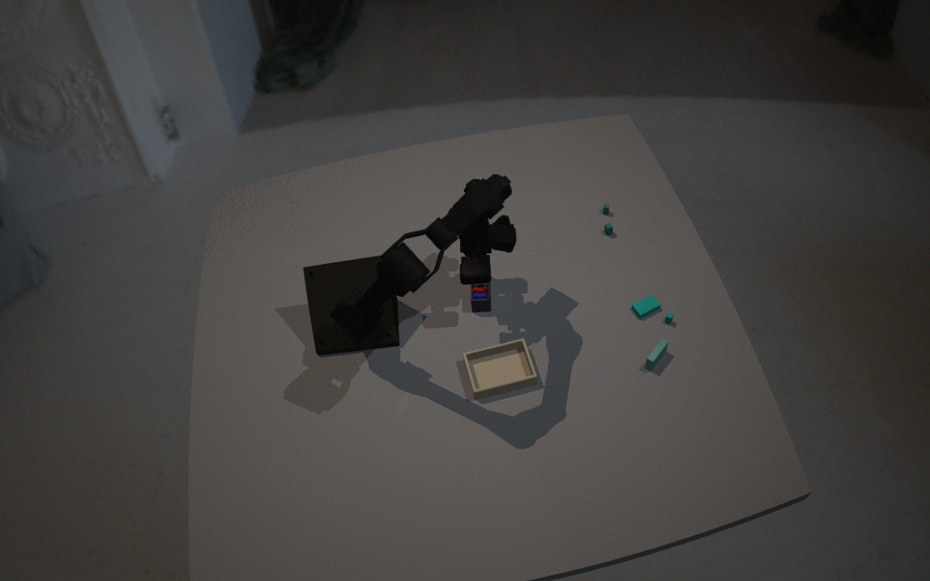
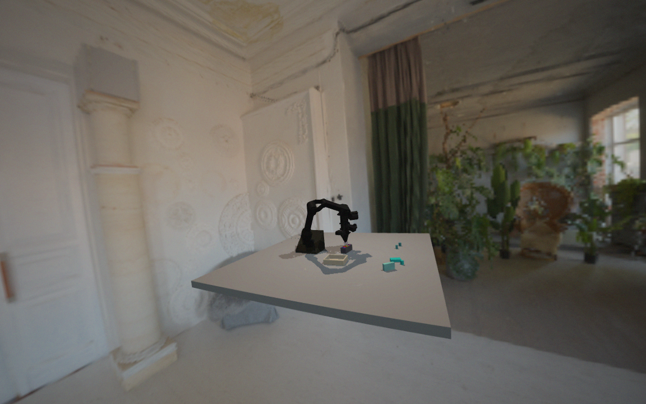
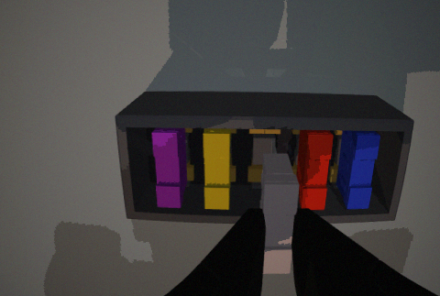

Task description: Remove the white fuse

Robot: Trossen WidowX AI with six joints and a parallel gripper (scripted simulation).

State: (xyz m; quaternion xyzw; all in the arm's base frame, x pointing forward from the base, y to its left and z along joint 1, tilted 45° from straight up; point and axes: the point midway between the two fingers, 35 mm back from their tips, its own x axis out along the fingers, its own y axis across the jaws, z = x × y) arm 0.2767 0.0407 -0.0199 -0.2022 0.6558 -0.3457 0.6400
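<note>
Now: the red fuse 40 mm below my gripper tip and 20 mm to the right of it. From my gripper tip the other things lie so: blue fuse (40 mm below, 30 mm to the right); then yellow fuse (40 mm below, 20 mm to the left); then white fuse (10 mm below).
</note>
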